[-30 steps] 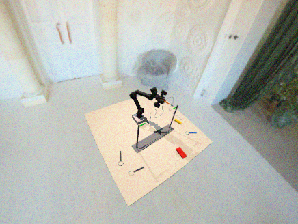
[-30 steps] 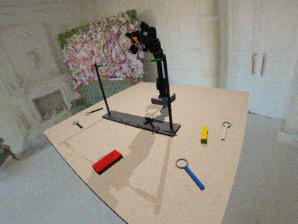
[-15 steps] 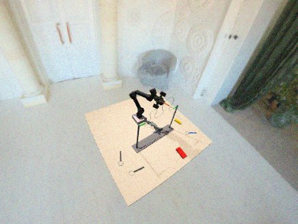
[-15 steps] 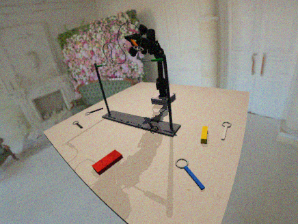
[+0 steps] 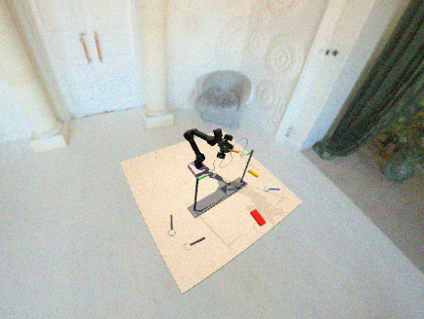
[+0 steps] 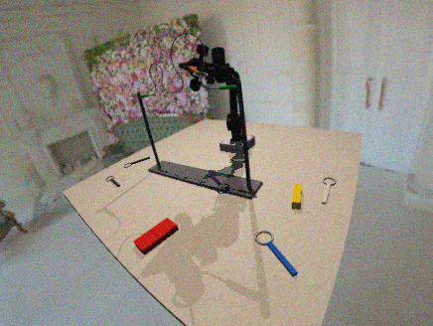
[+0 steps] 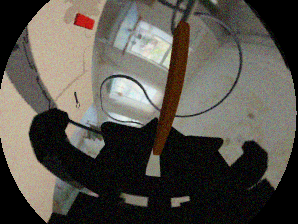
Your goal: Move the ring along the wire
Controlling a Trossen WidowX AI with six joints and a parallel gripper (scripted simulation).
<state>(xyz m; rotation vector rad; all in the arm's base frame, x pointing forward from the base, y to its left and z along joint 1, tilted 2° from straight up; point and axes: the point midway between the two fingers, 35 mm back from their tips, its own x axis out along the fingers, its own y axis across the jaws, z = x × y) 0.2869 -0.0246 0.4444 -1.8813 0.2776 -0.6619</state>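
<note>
Now: the orange-handled ring 10 mm ahead of my gripper tip, 90 mm to the left of it and 30 mm below it. The rest, counted from my gripper tip: red block 390 mm ahead, 80 mm to the left, 480 mm below; yellow block 60 mm ahead, 450 mm to the left, 480 mm below; blue-handled ring 290 mm ahead, 430 mm to the left, 490 mm below.
</note>
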